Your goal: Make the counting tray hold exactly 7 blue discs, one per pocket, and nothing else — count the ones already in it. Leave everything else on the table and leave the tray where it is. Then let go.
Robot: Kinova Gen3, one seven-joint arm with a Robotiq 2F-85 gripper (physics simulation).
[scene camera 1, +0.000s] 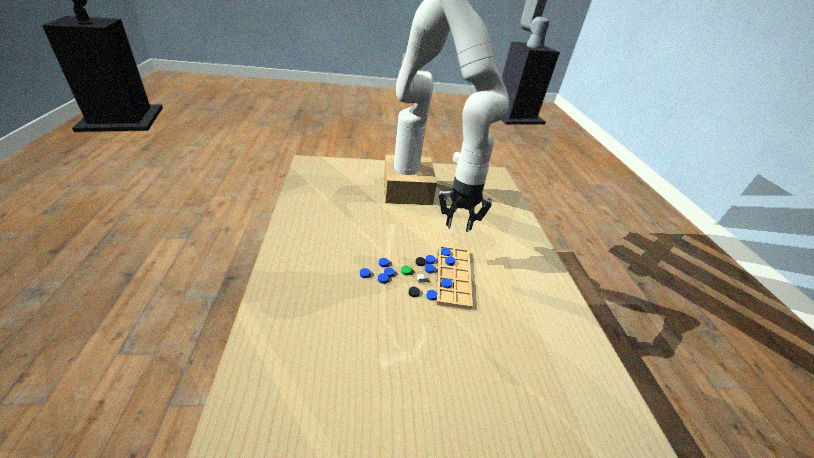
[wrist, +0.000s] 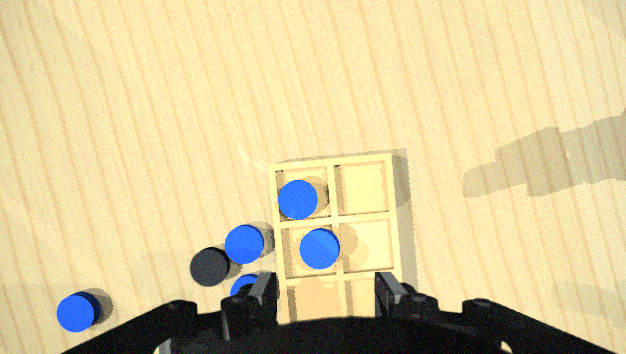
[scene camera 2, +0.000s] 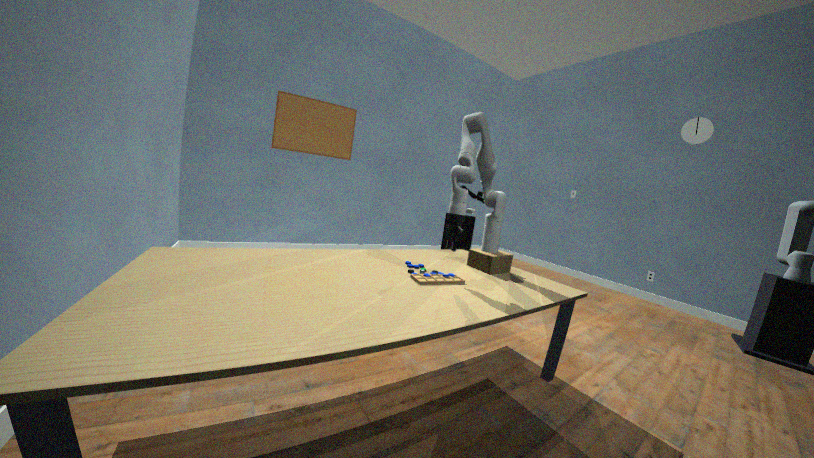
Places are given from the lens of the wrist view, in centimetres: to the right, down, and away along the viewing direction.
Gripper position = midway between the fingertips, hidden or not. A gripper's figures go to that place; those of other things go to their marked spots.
my gripper (wrist: 325, 294): 0, 5, 17
wooden counting tray (wrist: 356, 200): 3, 2, 30
blue disc (wrist: 319, 248): 0, 5, 28
blue disc (wrist: 298, 199): -1, 2, 29
blue disc (wrist: 77, 312): -18, 10, 30
